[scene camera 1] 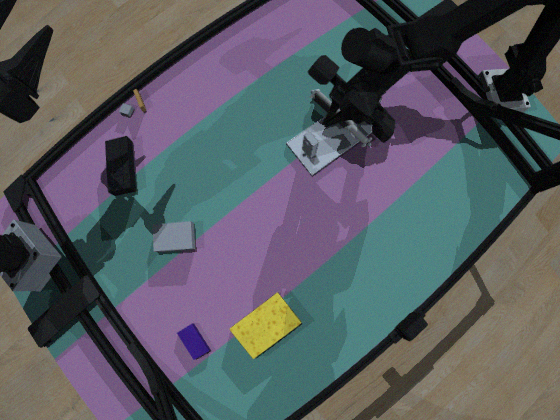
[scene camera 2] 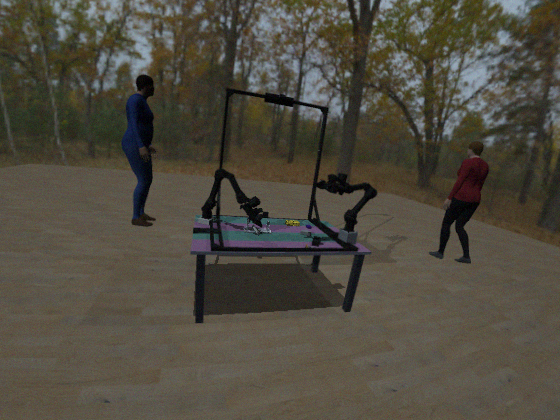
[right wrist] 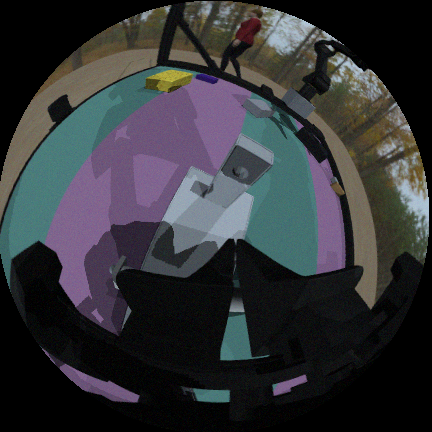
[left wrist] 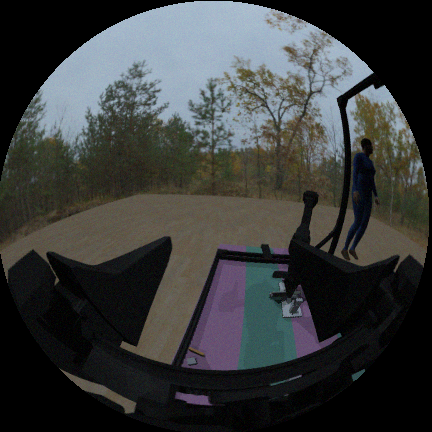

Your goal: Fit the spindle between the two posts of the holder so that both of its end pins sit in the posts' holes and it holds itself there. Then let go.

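Places are measured from the left arm's base along level axes (x up, y ahead, z left), in metres.
Pixels of known places: left gripper, between the fingertips: [scene camera 1: 31, 10] [scene camera 2: 317, 185] [left wrist: 232, 244]; right gripper, between the fingertips: [scene camera 1: 324, 124] [scene camera 2: 261, 227] [right wrist: 234, 244] [left wrist: 288, 297]; left arm's base, origin of its link: [scene camera 1: 12, 255] [scene camera 2: 348, 230] [right wrist: 302, 96]; right arm's base, origin of its link: [scene camera 1: 507, 88] [scene camera 2: 206, 217].
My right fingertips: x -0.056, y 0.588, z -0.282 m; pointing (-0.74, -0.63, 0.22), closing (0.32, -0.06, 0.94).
Ahead of a thing's pixels: the offset from my right fingertips to its top centre.
The grey holder {dy +0.023, dx -0.032, dz -0.024 m} [scene camera 1: 325, 161] [right wrist: 189, 225] [left wrist: 290, 309] is a flat plate with one upright post {dy -0.051, dx +0.043, dz -0.007 m} [scene camera 1: 311, 146] [right wrist: 241, 169] in view; its other post is hidden under my right arm. The pale spindle {dy +0.043, dx -0.007, dz -0.010 m} [scene camera 1: 321, 98] [right wrist: 238, 303] lies crosswise over the plate's near end, not between the posts. One end sticks out past the plate's edge. My right gripper [scene camera 1: 342, 121] [right wrist: 234, 244] [scene camera 2: 255, 221] is shut, its fingertips meeting just over the spindle's middle. My left gripper [left wrist: 232, 244] [scene camera 2: 322, 183] is open and empty, raised high at the table's other end.
A yellow sponge {dy -0.352, dx -0.011, dz -0.159 m} [scene camera 1: 266, 325] [right wrist: 168, 79], a purple block {dy -0.468, dx -0.026, dz -0.080 m} [scene camera 1: 193, 341], a grey block {dy -0.344, dx -0.015, dz +0.078 m} [scene camera 1: 174, 237], a black box {dy -0.317, dx -0.005, dz +0.262 m} [scene camera 1: 120, 164], a small grey cube {dy -0.223, dx -0.026, dz +0.351 m} [scene camera 1: 126, 109] and an orange stick {dy -0.189, dx -0.017, dz +0.340 m} [scene camera 1: 139, 100] lie on the striped table. Two people stand beyond the table.
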